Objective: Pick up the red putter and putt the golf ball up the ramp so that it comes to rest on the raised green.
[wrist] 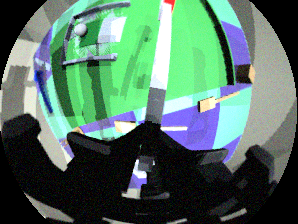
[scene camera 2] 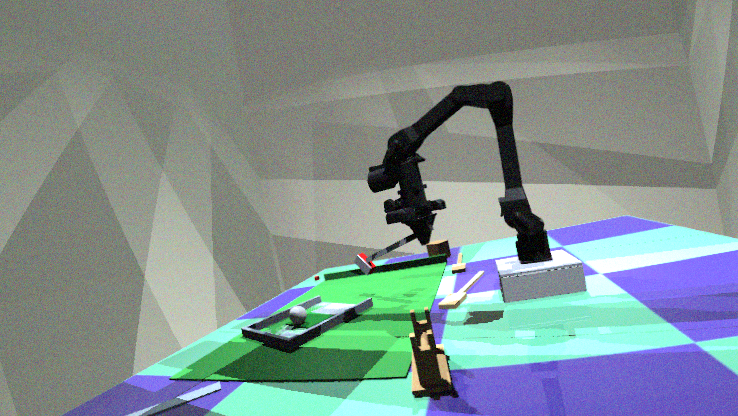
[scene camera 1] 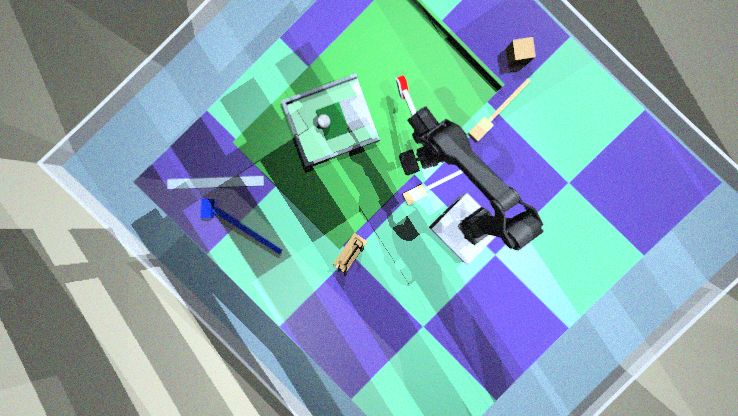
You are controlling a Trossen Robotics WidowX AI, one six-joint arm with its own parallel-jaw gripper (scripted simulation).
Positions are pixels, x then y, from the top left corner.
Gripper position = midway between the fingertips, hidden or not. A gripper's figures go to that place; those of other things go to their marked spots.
Scene:
My gripper point(scene camera 2: 425, 244) is 0.83 m from the lens. A low dark wall point(scene camera 2: 441, 258): 1.17 m from the lens.

